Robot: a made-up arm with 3 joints.
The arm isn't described. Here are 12 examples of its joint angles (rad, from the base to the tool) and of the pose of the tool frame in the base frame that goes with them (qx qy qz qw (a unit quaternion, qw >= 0); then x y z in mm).
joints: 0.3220 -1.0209 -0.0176
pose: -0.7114 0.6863 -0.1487 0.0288 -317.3 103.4 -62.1
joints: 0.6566 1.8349 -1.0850
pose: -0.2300 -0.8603 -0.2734 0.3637 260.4 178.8 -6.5
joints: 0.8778 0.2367 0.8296
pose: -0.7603 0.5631 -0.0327 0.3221 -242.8 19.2 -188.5
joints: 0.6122 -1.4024 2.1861
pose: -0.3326 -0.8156 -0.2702 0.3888 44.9 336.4 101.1
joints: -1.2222 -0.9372 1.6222
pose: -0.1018 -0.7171 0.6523 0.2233 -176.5 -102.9 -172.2
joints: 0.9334 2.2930 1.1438
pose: -0.7299 -0.1898 -0.3165 0.5753 324.5 73.8 -137.4
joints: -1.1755 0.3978 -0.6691
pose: 0.8661 0.3417 0.0183 0.3643 59.3 -292.8 311.6
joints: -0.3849 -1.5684 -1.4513
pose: 0.9081 -0.2307 0.3187 0.1436 -160.8 -96.9 -55.1
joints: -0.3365 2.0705 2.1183
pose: 0.9221 -0.2070 0.3064 0.1140 99.8 -293.9 11.9
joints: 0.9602 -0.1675 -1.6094
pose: -0.6608 -0.3138 -0.3530 0.5833 41.5 87.5 -126.1
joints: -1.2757 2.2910 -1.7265
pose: 0.0172 -0.6656 0.6885 0.2875 95.0 -151.8 -57.0
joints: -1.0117 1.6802 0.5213
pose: 0.8856 0.3719 0.0185 0.2776 273.3 -304.0 235.7
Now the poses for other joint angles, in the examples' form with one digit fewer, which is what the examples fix.
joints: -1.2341 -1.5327 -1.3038
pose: 0.745 -0.120 0.416 0.507 -184 -194 80
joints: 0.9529 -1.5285 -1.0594
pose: -0.766 0.518 -0.037 0.379 -219 183 10
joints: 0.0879 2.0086 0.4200
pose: -0.810 -0.496 -0.174 0.260 352 -119 -94
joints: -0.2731 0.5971 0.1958
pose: 0.966 -0.008 0.255 0.031 -27 -381 20
